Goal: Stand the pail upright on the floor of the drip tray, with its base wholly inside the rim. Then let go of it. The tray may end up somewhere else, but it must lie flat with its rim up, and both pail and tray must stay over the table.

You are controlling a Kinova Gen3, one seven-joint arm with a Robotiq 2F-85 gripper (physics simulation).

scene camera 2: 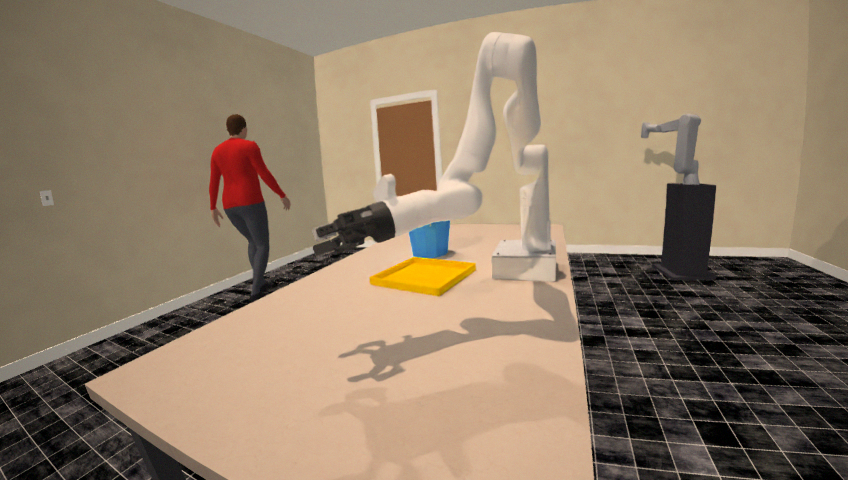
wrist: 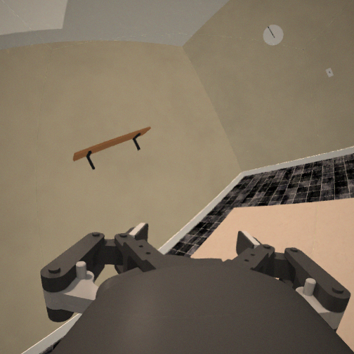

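Pixels of known places: gripper, between the fingertips: [scene camera 2: 313, 244]; arm's base, origin of its link: [scene camera 2: 535, 247].
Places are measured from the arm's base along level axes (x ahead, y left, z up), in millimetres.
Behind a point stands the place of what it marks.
Observation:
A blue pail [scene camera 2: 429, 240] {x 391, y -175, z -8 mm} stands on the table behind the tray in the scene view; the arm hides its upper part. A yellow drip tray [scene camera 2: 439, 290] {x 291, y 217, z -66 mm} lies flat on the table with its rim up, in front of the pail. My gripper [scene camera 2: 321, 239] {x 449, y 572, z 156 mm} [wrist: 192, 237] is open and empty. It is raised above the table, to the left of the tray and pail in the scene view, and points away from the arm's base. Pail and tray do not show in the wrist view.
The table [scene camera 2: 285, 356] {x 559, y 579, z -82 mm} [wrist: 295, 225] carries the arm's white base [scene camera 2: 523, 266] {x 47, y 87, z -37 mm}, right of the tray. A person in red [scene camera 2: 241, 172] stands beyond the table's left edge. A second arm on a dark pedestal [scene camera 2: 688, 228] stands at the back right. A wall shelf [wrist: 112, 143] shows in the wrist view.

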